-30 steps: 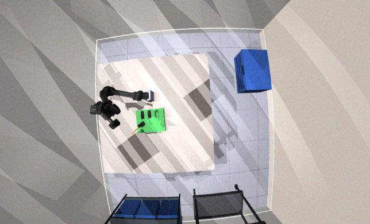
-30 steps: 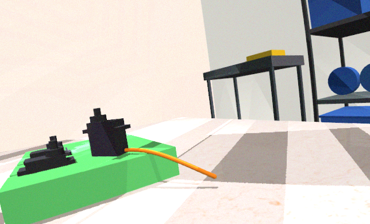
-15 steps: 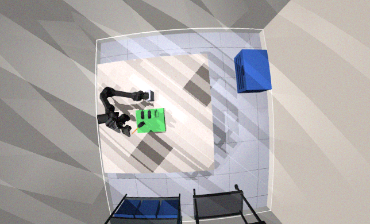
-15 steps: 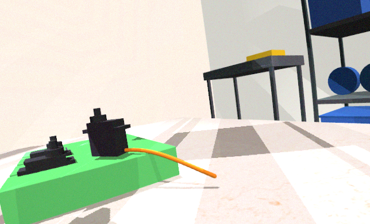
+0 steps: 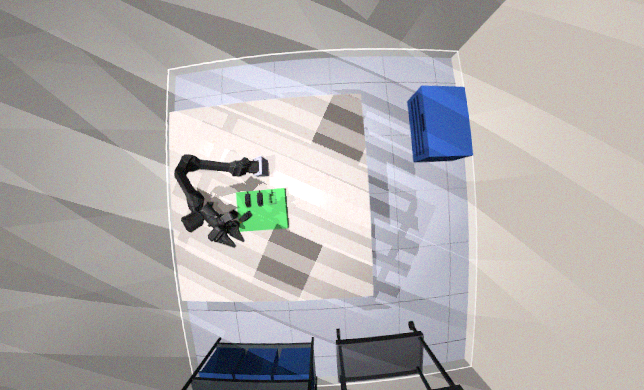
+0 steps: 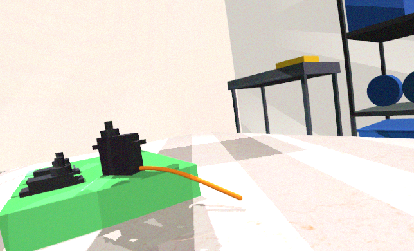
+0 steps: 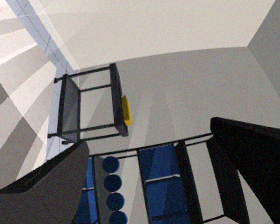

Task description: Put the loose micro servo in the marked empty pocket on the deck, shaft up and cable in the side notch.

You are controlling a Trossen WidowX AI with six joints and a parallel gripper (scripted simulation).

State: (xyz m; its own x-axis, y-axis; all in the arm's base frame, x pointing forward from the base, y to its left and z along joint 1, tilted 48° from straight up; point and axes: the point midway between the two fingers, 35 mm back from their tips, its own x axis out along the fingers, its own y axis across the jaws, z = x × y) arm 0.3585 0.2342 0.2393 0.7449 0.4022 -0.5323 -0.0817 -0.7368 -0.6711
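The green deck lies 7 cm behind my gripper tip, 2 cm to the right of it and 45 cm below it.
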